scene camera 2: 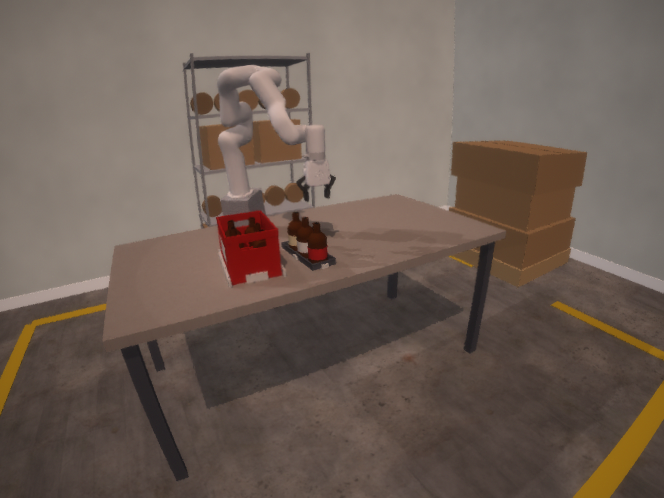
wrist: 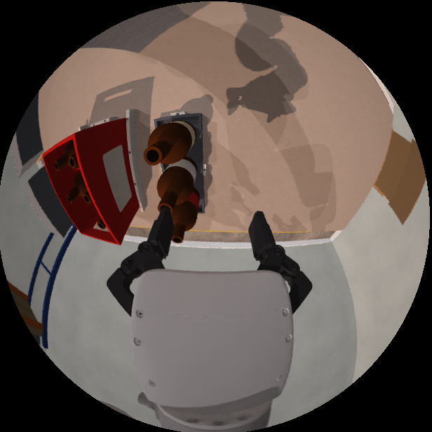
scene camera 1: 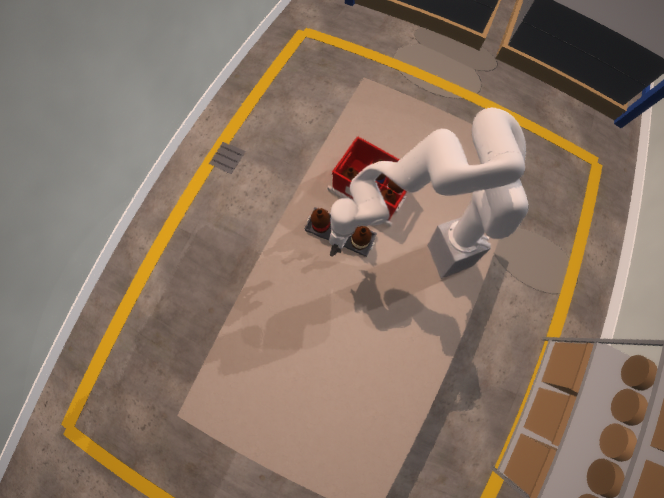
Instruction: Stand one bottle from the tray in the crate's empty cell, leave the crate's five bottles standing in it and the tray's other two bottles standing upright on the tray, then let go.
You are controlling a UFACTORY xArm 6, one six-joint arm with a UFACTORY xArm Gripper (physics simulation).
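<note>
A cream-labelled bottle is there in the pictures, and my own gripper appears in them too. The wrist view shows the gripper as well.
</note>
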